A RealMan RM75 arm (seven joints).
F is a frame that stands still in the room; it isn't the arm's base.
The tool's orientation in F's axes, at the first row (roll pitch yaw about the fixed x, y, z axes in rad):
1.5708, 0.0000, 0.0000
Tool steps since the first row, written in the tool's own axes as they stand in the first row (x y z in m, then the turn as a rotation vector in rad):
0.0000, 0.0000, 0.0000, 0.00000, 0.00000, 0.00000
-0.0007, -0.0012, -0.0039, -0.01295, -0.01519, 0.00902
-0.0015, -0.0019, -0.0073, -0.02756, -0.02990, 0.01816
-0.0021, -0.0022, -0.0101, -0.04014, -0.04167, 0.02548
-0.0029, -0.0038, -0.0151, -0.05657, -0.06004, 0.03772
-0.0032, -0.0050, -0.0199, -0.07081, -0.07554, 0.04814
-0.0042, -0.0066, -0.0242, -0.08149, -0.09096, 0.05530
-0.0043, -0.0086, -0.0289, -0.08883, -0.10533, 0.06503
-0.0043, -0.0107, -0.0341, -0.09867, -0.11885, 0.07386
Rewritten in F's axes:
0.0000, 0.0000, 0.0000, 0.00000, 0.00000, 0.00000
-0.0007, 0.0039, -0.0012, -0.01295, -0.00902, -0.01519
-0.0015, 0.0073, -0.0019, -0.02756, -0.01816, -0.02990
-0.0021, 0.0101, -0.0022, -0.04014, -0.02548, -0.04167
-0.0029, 0.0151, -0.0038, -0.05657, -0.03772, -0.06004
-0.0032, 0.0199, -0.0050, -0.07081, -0.04814, -0.07554
-0.0042, 0.0242, -0.0066, -0.08149, -0.05530, -0.09096
-0.0043, 0.0289, -0.0086, -0.08883, -0.06503, -0.10533
-0.0043, 0.0341, -0.0107, -0.09867, -0.07386, -0.11885

